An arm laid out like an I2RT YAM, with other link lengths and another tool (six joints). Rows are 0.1 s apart.
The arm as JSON. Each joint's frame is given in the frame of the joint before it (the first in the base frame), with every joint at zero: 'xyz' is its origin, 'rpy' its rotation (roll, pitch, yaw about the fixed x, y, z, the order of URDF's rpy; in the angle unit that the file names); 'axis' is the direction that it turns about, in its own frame. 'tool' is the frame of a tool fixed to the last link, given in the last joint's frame.
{
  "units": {
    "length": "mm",
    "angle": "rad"
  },
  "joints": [
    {
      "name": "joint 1",
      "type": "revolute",
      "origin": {
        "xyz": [
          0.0,
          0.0,
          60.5
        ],
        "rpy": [
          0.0,
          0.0,
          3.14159
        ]
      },
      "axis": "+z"
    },
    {
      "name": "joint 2",
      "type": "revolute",
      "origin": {
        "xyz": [
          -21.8,
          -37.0,
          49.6
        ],
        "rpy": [
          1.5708,
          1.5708,
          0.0
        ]
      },
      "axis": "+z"
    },
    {
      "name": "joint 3",
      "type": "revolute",
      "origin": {
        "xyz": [
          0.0,
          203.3,
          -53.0
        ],
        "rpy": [
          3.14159,
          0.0,
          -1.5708
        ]
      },
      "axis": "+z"
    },
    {
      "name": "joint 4",
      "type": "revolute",
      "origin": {
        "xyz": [
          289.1,
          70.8,
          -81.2
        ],
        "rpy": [
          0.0,
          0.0,
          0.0
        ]
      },
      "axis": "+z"
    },
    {
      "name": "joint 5",
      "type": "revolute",
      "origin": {
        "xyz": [
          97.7,
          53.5,
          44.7
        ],
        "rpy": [
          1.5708,
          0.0,
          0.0
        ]
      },
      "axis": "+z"
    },
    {
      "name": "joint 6",
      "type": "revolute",
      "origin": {
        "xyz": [
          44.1,
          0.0,
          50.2
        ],
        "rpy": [
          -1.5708,
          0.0,
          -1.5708
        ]
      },
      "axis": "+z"
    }
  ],
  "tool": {
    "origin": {
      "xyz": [
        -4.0,
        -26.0,
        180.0
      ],
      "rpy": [
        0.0,
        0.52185,
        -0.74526
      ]
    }
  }
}
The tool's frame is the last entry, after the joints.
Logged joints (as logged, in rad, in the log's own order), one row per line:
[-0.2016, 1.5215, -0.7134, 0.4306, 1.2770, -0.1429]
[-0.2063, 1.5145, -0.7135, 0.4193, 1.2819, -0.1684]
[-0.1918, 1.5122, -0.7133, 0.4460, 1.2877, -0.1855]
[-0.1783, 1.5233, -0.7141, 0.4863, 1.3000, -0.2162]
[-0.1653, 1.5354, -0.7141, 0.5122, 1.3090, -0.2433]
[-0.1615, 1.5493, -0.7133, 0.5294, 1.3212, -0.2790]
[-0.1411, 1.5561, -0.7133, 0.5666, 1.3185, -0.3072]
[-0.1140, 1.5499, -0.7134, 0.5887, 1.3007, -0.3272]
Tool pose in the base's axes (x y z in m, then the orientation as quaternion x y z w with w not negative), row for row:
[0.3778, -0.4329, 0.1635, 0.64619, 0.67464, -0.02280, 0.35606]
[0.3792, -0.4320, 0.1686, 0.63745, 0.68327, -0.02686, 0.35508]
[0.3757, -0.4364, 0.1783, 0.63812, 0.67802, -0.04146, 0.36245]
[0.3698, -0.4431, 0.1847, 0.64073, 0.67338, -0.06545, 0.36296]
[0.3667, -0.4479, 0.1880, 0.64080, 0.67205, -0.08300, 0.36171]
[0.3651, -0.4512, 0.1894, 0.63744, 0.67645, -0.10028, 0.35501]
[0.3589, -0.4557, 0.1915, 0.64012, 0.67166, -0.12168, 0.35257]
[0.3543, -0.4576, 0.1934, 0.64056, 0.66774, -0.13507, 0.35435]
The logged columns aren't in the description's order. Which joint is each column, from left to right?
Columns, left to right: joint 4, joint 2, joint 1, joint 5, joint 3, joint 6.
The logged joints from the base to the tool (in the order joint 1, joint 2, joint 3, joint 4, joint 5, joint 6), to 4 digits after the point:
[-0.7134, 1.5215, 1.2770, -0.2016, 0.4306, -0.1429]
[-0.7135, 1.5145, 1.2819, -0.2063, 0.4193, -0.1684]
[-0.7133, 1.5122, 1.2877, -0.1918, 0.4460, -0.1855]
[-0.7141, 1.5233, 1.3000, -0.1783, 0.4863, -0.2162]
[-0.7141, 1.5354, 1.3090, -0.1653, 0.5122, -0.2433]
[-0.7133, 1.5493, 1.3212, -0.1615, 0.5294, -0.2790]
[-0.7133, 1.5561, 1.3185, -0.1411, 0.5666, -0.3072]
[-0.7134, 1.5499, 1.3007, -0.1140, 0.5887, -0.3272]

